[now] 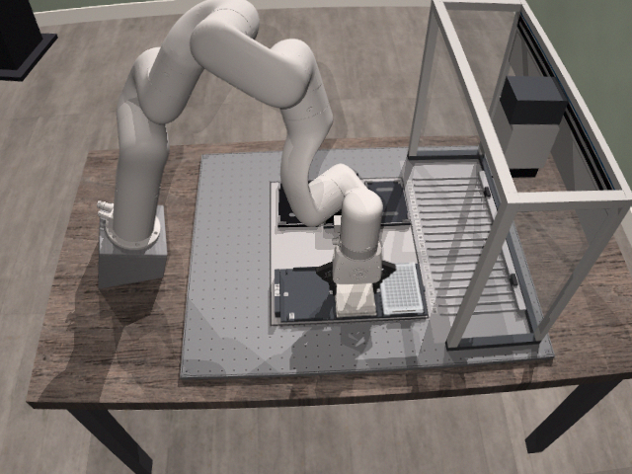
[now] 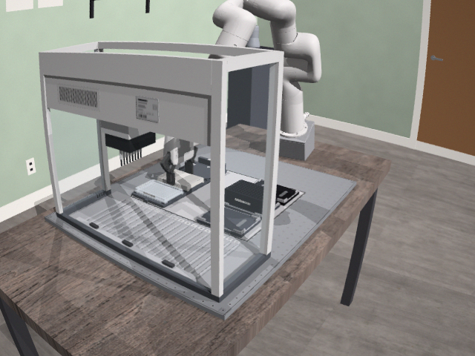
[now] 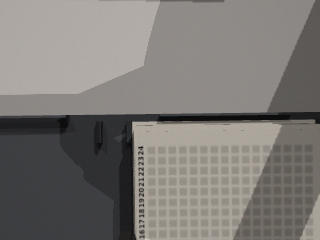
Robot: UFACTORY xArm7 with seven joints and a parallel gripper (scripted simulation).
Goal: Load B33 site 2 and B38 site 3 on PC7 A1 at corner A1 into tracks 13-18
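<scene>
My gripper is now 1 cm above the cream 384-well plate B33. The rest, counted from my hand: 96-well plate B38: 10 cm ahead, 2 cm to the left, 1 cm below; dark carrier PC7: 1 cm behind, 1 cm below; black deep-well block B83: 6 cm behind, 25 cm to the left.
</scene>
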